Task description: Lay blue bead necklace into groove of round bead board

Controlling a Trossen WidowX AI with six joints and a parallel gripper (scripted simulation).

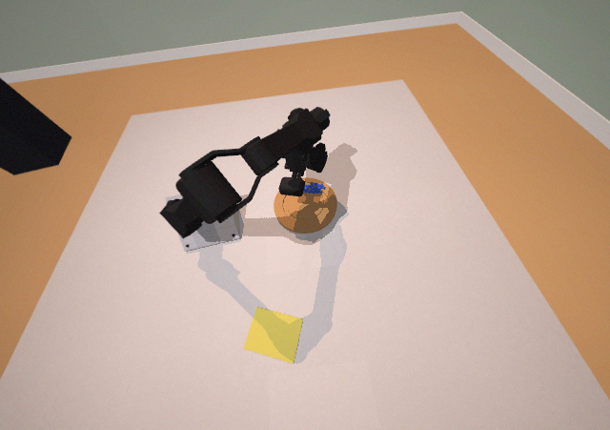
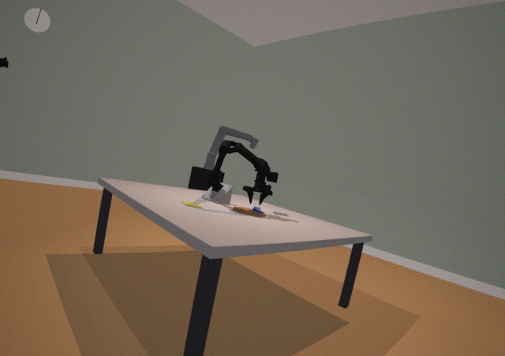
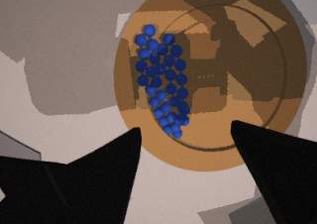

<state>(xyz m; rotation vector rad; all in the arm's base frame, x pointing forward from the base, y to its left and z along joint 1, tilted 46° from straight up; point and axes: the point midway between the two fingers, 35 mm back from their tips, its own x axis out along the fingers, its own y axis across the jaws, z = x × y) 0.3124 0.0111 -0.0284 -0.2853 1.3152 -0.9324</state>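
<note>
My gripper tip is now 50 mm to the left of the round bead board and 40 mm above it. Round my gripper tip: yellow square patch (160 mm behind, 370 mm to the right, 50 mm below); flat grey tile (40 mm ahead, 260 mm to the left, 50 mm below); light blue cube (90 mm behind, 150 mm to the left, 40 mm below).
</note>
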